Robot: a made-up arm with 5 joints. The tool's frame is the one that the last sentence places.
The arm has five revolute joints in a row. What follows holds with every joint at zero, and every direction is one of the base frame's. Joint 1 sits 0.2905 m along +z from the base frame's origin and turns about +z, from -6.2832 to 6.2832 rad. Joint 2 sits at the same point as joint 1 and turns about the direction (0, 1, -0.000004), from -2.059 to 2.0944 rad. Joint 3 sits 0.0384 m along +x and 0.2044 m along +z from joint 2 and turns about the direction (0, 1, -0.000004), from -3.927 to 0.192 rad. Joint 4 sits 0.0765 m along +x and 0.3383 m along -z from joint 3 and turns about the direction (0, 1, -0.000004), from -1.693 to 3.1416 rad. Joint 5 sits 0.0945 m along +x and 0.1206 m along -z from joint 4 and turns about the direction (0, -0.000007, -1), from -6.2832 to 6.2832 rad. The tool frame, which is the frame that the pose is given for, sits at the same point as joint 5; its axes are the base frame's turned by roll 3.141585, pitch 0 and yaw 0 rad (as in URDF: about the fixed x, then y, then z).
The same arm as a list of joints. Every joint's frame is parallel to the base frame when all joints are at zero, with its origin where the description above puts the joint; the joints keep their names.
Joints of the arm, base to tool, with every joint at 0 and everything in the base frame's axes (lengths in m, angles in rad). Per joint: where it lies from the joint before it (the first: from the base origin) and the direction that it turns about. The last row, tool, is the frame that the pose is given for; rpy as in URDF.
joint 1: axis 0 0 1 xyz 0.0000 0.0000 0.2905
joint 2: axis 0 1 0 xyz 0.0000 0.0000 0.0000
joint 3: axis 0 1 0 xyz 0.0384 0.0000 0.2044
joint 4: axis 0 1 0 xyz 0.0765 0.0000 -0.3383
joint 5: axis 0 0 -1 xyz 0.0945 0.0000 -0.1206
tool: xyz 0.0000 0.0000 0.0000 rpy 3.1416 0.0000 0.0000
Joint limits (rad, base to tool): -6.2832..6.2832 -2.0590..2.0944 -3.9270..0.1920 -1.6930..3.1416 -6.2832..6.2832

